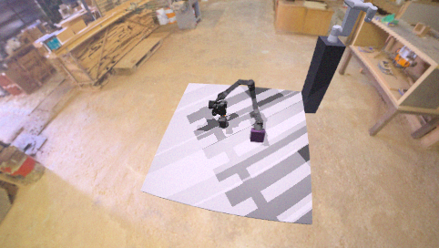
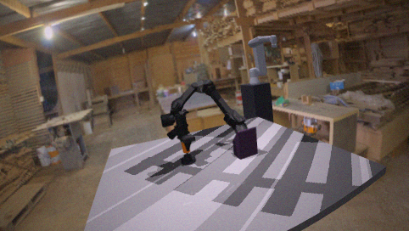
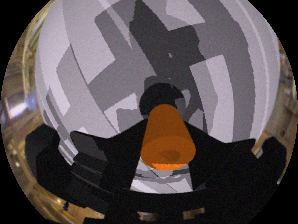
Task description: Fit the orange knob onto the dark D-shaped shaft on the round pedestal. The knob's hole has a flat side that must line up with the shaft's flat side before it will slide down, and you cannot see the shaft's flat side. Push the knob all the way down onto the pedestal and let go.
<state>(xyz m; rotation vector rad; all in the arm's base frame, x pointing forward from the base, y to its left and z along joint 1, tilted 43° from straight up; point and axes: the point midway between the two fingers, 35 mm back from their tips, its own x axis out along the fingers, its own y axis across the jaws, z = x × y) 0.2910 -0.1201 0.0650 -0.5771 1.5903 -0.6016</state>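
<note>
The orange knob lies 2 cm above my gripper tip. The rest, counted from my gripper tip: dark round pedestal 4 cm below.
</note>
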